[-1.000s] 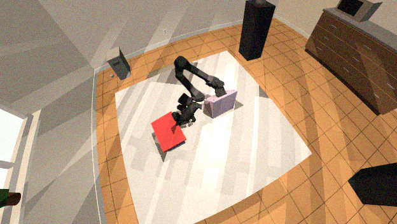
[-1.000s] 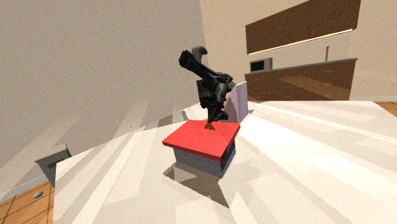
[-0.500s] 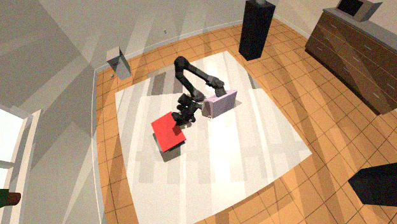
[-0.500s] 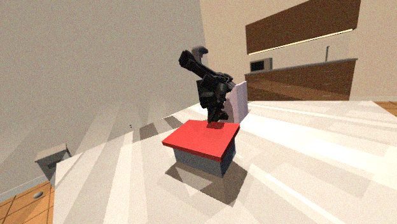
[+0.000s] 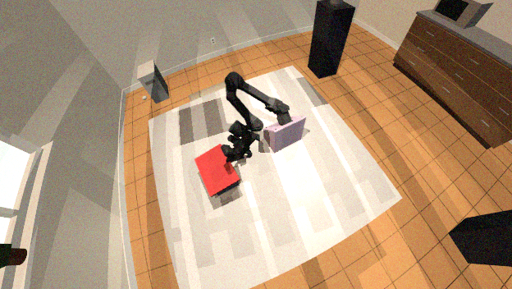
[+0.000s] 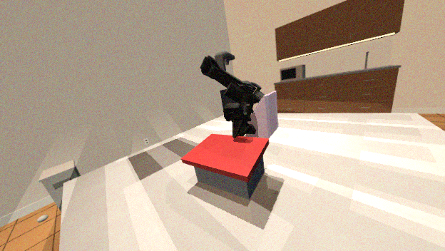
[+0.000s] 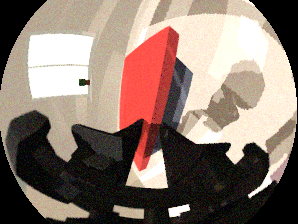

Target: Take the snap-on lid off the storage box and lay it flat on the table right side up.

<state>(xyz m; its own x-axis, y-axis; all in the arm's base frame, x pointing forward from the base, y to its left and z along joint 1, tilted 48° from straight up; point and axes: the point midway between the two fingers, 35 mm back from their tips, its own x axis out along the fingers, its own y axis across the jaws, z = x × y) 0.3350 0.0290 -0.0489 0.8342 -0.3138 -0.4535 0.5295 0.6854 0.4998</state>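
The red lid is 8 cm ahead of my gripper tip and 1 cm to the left of it. The rest, counted from my gripper tip: storage box 7 cm ahead, 6 cm below, 1 cm to the left.
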